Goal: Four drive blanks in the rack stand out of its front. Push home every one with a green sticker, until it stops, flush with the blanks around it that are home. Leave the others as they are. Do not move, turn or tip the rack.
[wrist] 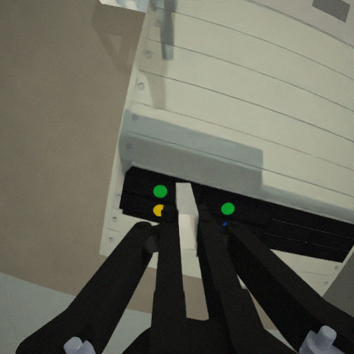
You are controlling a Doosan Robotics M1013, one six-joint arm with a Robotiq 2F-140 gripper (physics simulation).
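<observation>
The rack is pale, with a dark row of drive blanks low in its front. A blank with a green sticker is at the row's upper left, and a blank with a yellow sticker is directly below it. A second green-stickered blank is further right, above a blank whose blue sticker is mostly hidden by a finger. My gripper is shut and empty. Its pale tips are between the two green stickers in the view. Whether they touch a blank, and how far each blank stands out, I cannot tell.
Black blanks without stickers continue to the right in the row. Pale blank panels with screws lie above the row. A brownish surface is left of the rack. Shadows fall across the rack front, and the fingers hide part of its lower edge.
</observation>
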